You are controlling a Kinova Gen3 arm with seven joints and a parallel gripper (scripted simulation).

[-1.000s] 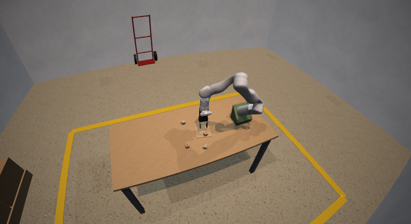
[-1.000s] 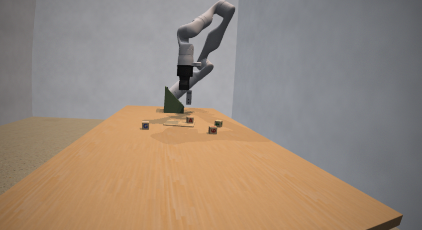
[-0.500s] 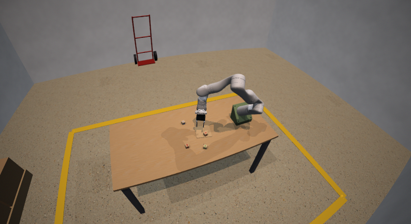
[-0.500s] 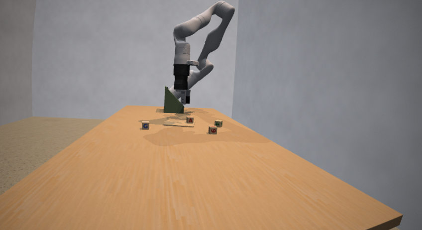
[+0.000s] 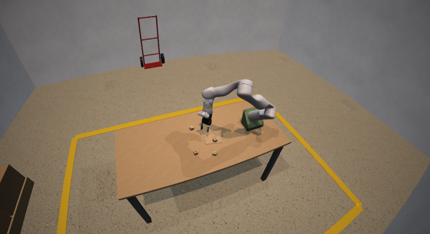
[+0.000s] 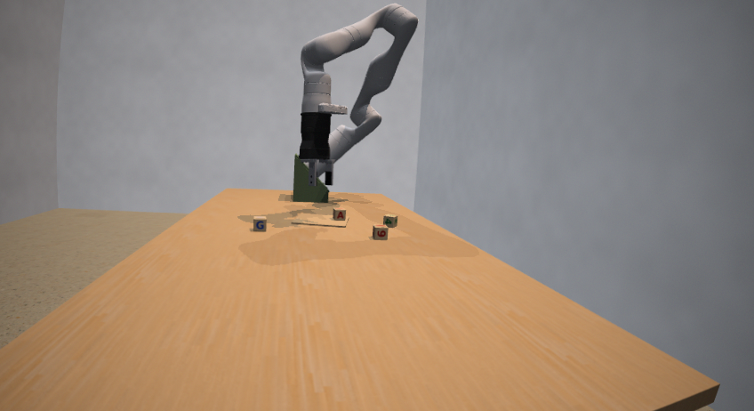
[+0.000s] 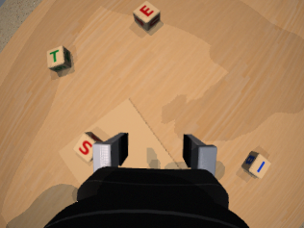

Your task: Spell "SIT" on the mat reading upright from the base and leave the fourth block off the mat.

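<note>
The blue-marked block is 150 mm to the right of my hand, 110 mm below it and 60 mm ahead of it. Also, from my hand: green-marked block: 190 mm to the left, 110 mm below; tan mat: 120 mm below, 70 mm behind, 20 mm to the left; E block: 130 mm ahead, 120 mm to the left, 110 mm below.
</note>
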